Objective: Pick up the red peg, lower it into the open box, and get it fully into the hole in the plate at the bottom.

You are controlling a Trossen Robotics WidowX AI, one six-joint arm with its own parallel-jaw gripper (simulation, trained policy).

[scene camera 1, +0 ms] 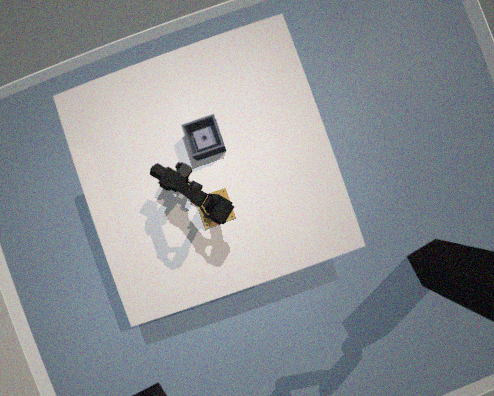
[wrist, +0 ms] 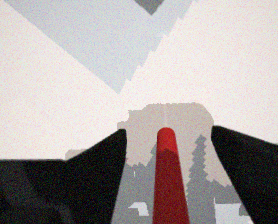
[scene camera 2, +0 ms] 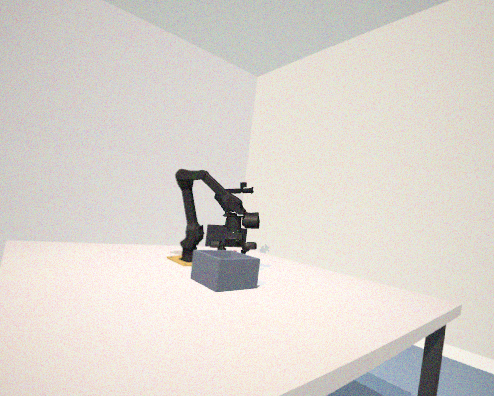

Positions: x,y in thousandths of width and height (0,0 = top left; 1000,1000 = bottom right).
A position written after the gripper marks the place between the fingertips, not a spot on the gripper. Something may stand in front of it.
Note:
In view: the gripper (wrist: 606,596) and a grey box (scene camera 2: 442,683).
The wrist view misses the grey box: it is out of frame.

